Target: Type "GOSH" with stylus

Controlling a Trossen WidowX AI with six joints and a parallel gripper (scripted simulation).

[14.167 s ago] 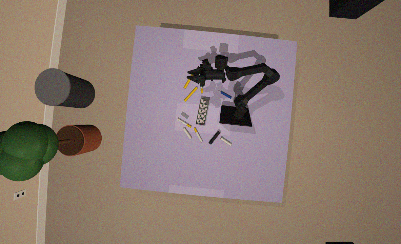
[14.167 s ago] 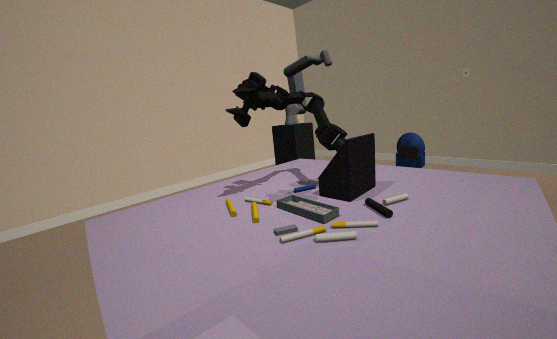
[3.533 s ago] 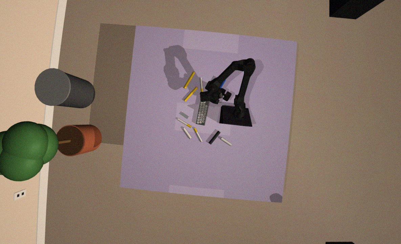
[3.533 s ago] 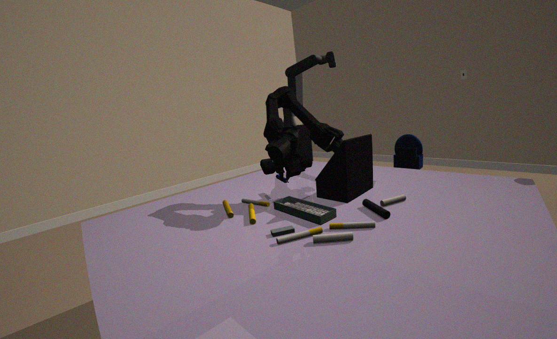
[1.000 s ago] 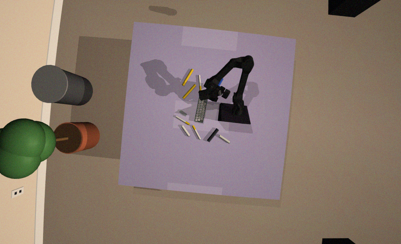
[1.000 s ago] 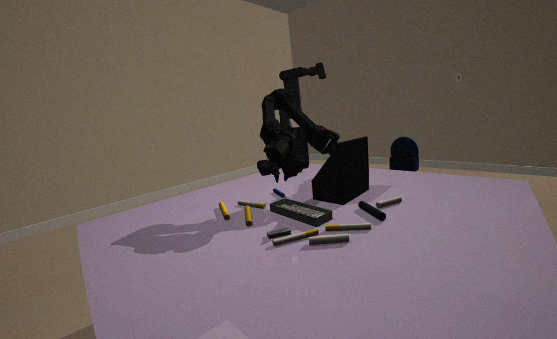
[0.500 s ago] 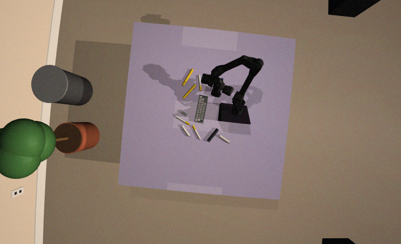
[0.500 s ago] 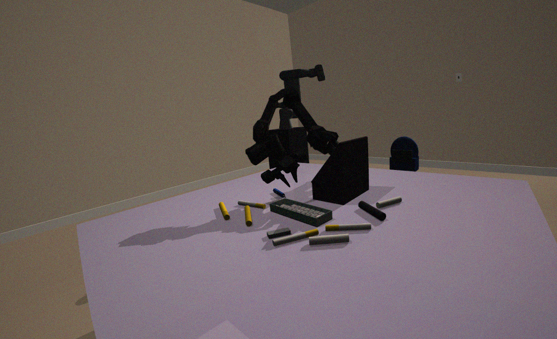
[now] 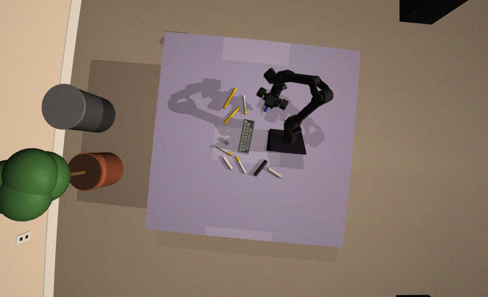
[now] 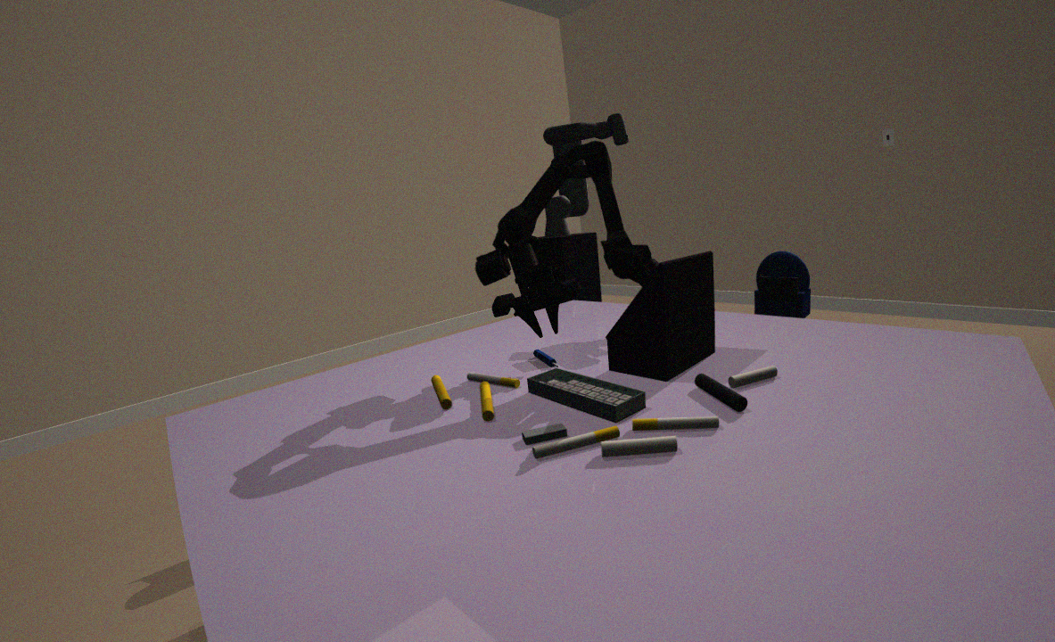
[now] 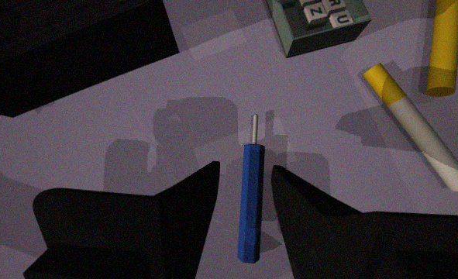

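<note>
Right now the stylus is 5 cm below my gripper tip and 1 cm ahead of it. The rest, counted from my gripper tip: stylus tip: 5 cm below, 3 cm to the left, 2 cm ahead; grey block: 27 cm ahead, 22 cm to the left, 6 cm below.
</note>
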